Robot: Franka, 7 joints.
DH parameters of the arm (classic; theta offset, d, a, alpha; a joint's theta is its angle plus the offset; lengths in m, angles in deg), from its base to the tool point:
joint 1: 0 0.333 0 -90
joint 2: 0 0 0 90
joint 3: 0 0.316 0.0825 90
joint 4: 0 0 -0.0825 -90
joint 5: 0 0.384 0 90
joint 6: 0 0 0.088 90
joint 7: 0 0.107 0 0
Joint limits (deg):
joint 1: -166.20..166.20
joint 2: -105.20..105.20
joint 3: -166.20..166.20
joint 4: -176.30..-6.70
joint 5: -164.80..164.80
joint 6: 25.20..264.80
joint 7: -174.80..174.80
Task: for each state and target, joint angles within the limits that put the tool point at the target. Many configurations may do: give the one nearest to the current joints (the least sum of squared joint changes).
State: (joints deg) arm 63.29 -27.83 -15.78 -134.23 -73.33 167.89 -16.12
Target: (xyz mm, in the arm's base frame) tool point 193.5 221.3 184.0
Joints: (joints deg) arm 59.08 -3.78 -20.12 -168.22 -75.78 160.98 -16.12
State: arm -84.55 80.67 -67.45 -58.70 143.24 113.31 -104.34
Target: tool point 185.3 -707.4 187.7
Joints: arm -43.27 62.74 -49.92 -87.41 134.04 98.90 -104.34
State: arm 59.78 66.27 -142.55 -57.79 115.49 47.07 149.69
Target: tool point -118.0 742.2 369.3
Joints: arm 112.16 89.34 -139.16 -30.12 126.78 51.08 149.69
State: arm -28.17 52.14 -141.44 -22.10 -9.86 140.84 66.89
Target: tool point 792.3 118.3 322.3
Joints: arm 6.81 86.86 -140.08 -6.70 -8.59 195.60 66.89
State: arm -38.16 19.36 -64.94 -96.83 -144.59 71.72 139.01
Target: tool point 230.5 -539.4 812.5
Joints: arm -20.43 19.98 -55.24 -79.09 -149.85 71.92 139.01
